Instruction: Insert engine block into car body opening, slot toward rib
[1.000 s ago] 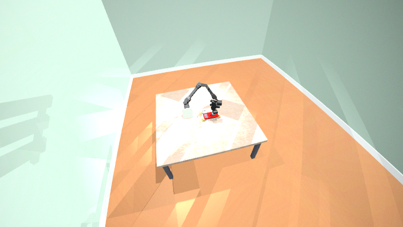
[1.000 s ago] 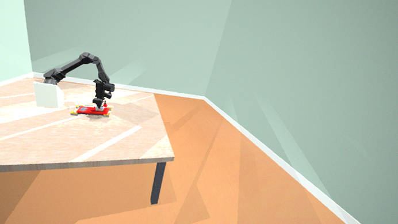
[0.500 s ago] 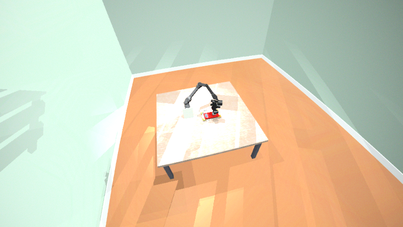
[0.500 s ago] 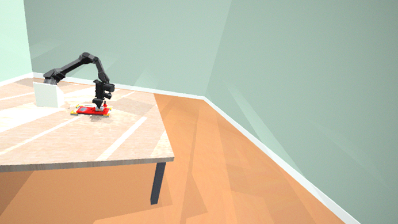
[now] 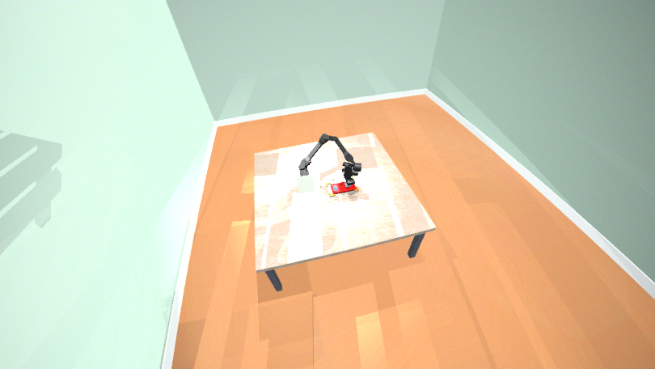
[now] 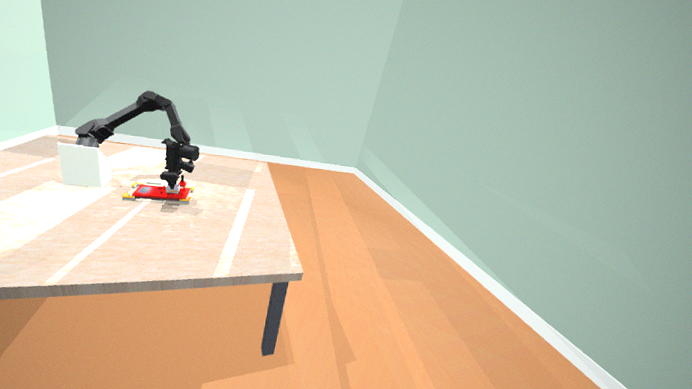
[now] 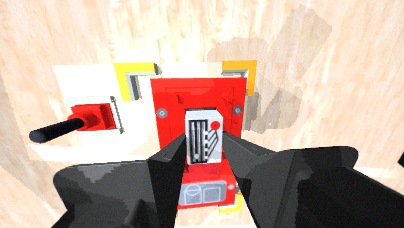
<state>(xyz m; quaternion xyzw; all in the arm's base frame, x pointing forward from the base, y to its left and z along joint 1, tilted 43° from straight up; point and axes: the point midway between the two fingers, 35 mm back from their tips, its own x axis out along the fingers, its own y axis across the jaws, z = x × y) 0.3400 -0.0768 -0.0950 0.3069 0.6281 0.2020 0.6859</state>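
The grey engine block is 1 cm below my gripper tip. Round my gripper tip: pale base plate: 4 cm to the left, 4 cm below, 4 cm behind.
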